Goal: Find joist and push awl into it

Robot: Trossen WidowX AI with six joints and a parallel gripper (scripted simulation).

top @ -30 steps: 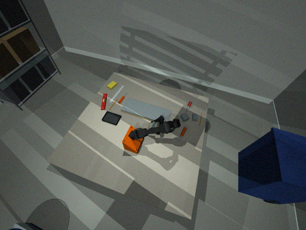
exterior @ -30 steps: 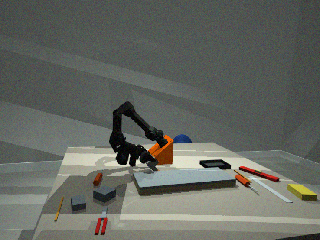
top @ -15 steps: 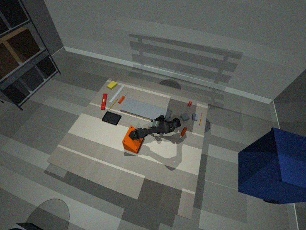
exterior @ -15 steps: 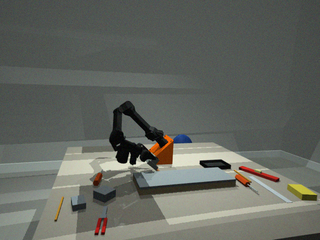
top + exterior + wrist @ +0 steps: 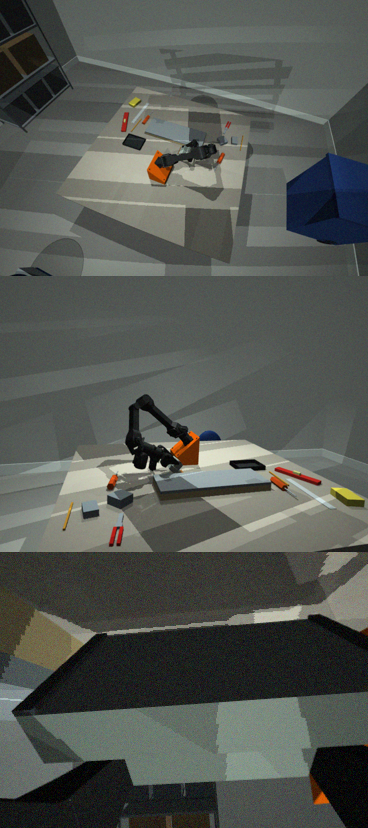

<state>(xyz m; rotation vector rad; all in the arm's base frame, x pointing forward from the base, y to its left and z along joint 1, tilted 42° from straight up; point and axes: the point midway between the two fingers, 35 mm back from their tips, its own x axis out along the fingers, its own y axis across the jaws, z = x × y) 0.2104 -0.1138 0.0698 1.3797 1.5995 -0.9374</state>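
Right now my gripper tip is 60 mm above the awl, 30 mm to the right of it and 20 mm past it. Round my gripper tip: ruler: 570 mm to the left, 250 mm ahead, 70 mm below; stud finder: 10 mm below, 10 mm ahead; black tray: 430 mm to the left, 80 mm behind, 60 mm below.
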